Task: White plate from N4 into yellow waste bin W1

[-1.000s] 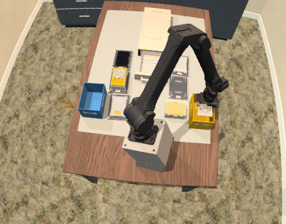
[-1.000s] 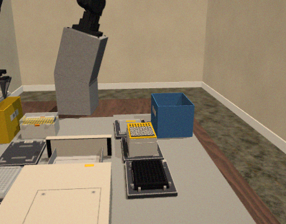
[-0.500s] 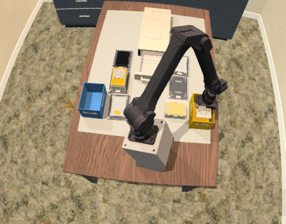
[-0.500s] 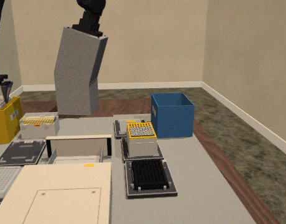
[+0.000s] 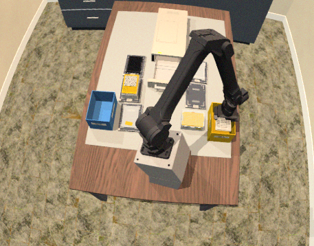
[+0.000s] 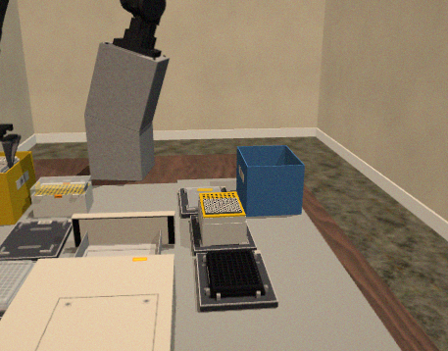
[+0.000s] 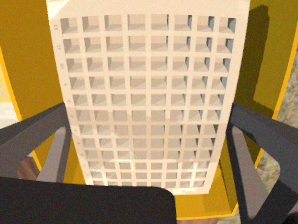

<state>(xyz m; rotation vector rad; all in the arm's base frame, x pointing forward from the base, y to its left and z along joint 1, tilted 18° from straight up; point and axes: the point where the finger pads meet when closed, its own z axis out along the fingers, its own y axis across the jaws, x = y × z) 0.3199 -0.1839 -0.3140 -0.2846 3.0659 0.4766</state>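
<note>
My gripper is now right at the white plate. From my hand the other things lie so: clear plate: 33 cm ahead, 20 cm to the left, 9 cm below; yellow waste bin: 7 cm below; dark nest: 17 cm to the left, 15 cm ahead, 10 cm below.
</note>
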